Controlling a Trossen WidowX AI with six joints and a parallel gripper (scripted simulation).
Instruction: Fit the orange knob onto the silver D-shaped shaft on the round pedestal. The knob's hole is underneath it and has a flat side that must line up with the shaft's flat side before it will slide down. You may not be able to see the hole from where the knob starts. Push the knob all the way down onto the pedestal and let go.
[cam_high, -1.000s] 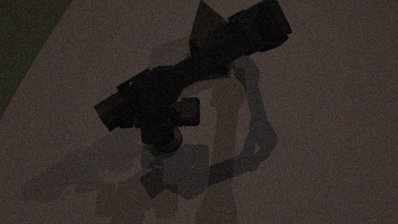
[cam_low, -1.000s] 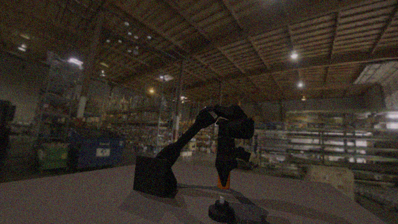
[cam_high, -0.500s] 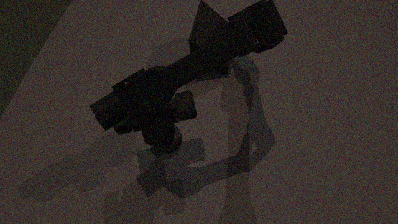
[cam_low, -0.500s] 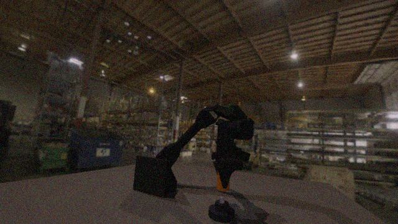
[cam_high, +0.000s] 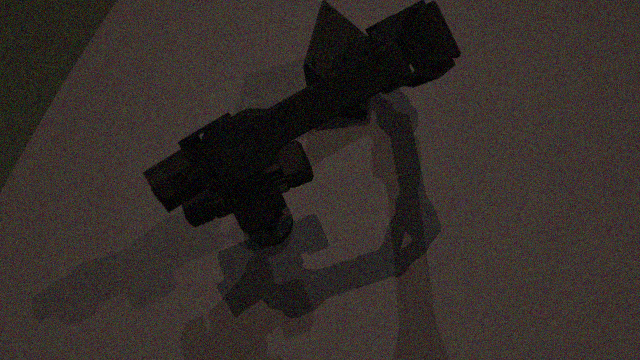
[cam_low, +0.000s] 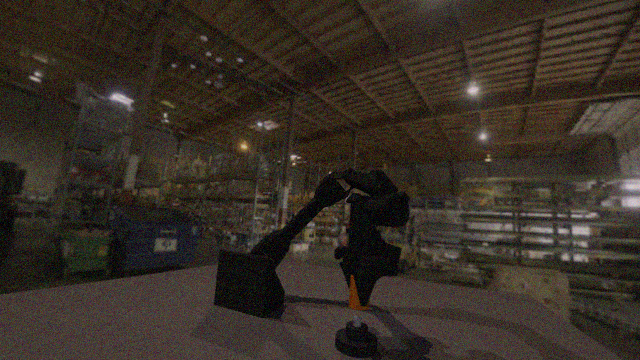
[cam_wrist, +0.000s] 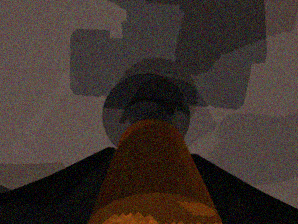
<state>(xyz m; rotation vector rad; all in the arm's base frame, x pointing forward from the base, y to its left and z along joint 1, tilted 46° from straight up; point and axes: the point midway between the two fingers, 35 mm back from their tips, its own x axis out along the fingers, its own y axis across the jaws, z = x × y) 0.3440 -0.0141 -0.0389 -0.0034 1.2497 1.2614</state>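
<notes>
My gripper tip is now 6 cm above the round dark pedestal. Round my gripper tip: orange knob: 3 cm above.
</notes>
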